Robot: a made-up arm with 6 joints. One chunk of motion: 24 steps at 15 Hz.
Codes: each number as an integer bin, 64 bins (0 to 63) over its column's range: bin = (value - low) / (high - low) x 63, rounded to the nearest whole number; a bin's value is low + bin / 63 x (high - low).
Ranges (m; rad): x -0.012..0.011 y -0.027..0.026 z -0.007..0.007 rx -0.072..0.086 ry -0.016..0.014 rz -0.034..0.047
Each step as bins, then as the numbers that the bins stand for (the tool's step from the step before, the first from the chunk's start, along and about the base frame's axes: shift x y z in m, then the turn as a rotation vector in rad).
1 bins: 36 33 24 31 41 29
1 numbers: 0.00114 0.00076 -0.00167 0.00575 0.00352 0.00329
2 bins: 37 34 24 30 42 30
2 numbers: 0.00151 0.00160 -0.00167 0.00324 0.00400 0.00457
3 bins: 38 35 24 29 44 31
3 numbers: 0.00187 0.00244 -0.00167 0.00073 0.00495 0.00586
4 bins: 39 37 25 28 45 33
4 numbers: 0.00224 0.00413 -0.00144 -0.00178 0.00543 0.00843
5 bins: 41 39 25 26 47 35
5 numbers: 0.00297 0.00581 -0.00144 -0.00679 0.00638 0.01100
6 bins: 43 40 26 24 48 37
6 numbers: 0.00370 0.00665 -0.00122 -0.01181 0.00686 0.01357
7 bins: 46 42 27 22 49 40
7 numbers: 0.00479 0.00833 -0.00100 -0.01683 0.00733 0.01743
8 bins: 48 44 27 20 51 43
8 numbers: 0.00552 0.01002 -0.00100 -0.02184 0.00829 0.02129
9 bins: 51 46 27 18 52 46
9 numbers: 0.00662 0.01170 -0.00100 -0.02686 0.00876 0.02514
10 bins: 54 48 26 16 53 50
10 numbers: 0.00771 0.01338 -0.00122 -0.03187 0.00924 0.03029
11 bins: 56 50 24 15 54 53
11 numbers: 0.00844 0.01506 -0.00167 -0.03438 0.00971 0.03414
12 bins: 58 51 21 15 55 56
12 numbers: 0.00917 0.01590 -0.00233 -0.03438 0.01019 0.03800
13 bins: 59 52 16 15 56 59
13 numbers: 0.00954 0.01675 -0.00344 -0.03438 0.01067 0.04186
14 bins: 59 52 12 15 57 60
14 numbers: 0.00954 0.01675 -0.00433 -0.03438 0.01114 0.04314
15 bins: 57 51 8 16 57 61
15 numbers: 0.00881 0.01590 -0.00522 -0.03187 0.01114 0.04443
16 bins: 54 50 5 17 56 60
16 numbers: 0.00771 0.01506 -0.00589 -0.02937 0.01067 0.04314
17 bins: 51 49 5 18 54 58
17 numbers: 0.00662 0.01422 -0.00589 -0.02686 0.00971 0.04057
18 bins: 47 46 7 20 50 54
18 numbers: 0.00516 0.01170 -0.00544 -0.02184 0.00781 0.03543
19 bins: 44 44 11 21 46 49
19 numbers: 0.00406 0.01002 -0.00456 -0.01933 0.00590 0.02900
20 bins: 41 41 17 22 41 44
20 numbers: 0.00297 0.00749 -0.00322 -0.01683 0.00352 0.02257
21 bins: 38 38 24 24 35 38
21 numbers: 0.00187 0.00497 -0.00167 -0.01181 0.00067 0.01486
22 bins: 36 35 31 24 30 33
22 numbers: 0.00114 0.00244 -0.00011 -0.01181 -0.00171 0.00843
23 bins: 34 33 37 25 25 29
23 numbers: 0.00041 0.00076 0.00122 -0.00930 -0.00410 0.00329
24 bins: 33 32 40 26 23 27
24 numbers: 0.00005 -0.00008 0.00189 -0.00679 -0.00505 0.00071
